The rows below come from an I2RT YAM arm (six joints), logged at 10 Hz.
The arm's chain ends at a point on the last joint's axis. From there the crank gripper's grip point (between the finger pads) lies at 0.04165 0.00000 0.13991 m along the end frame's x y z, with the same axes.
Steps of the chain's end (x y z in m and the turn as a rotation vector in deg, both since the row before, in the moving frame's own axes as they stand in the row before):
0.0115, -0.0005, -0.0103, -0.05, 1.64, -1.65
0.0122, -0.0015, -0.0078, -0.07, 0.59, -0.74
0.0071, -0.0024, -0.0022, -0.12, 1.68, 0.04
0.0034, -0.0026, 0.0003, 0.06, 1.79, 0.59
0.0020, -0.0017, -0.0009, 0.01, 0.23, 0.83
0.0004, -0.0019, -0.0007, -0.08, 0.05, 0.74
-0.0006, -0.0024, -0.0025, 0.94, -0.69, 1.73
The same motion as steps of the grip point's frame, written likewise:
0.0155, -0.0016, -0.0115, -0.05, 1.64, -1.65
0.0136, -0.0019, -0.0082, -0.07, 0.59, -0.74
0.0112, -0.0021, -0.0035, -0.12, 1.68, 0.04
0.0077, -0.0023, -0.0011, 0.06, 1.79, 0.59
0.0026, -0.0011, -0.0011, 0.01, 0.23, 0.83
0.0005, -0.0012, -0.0007, -0.08, 0.05, 0.74
-0.0023, -0.0035, -0.0020, 0.94, -0.69, 1.73

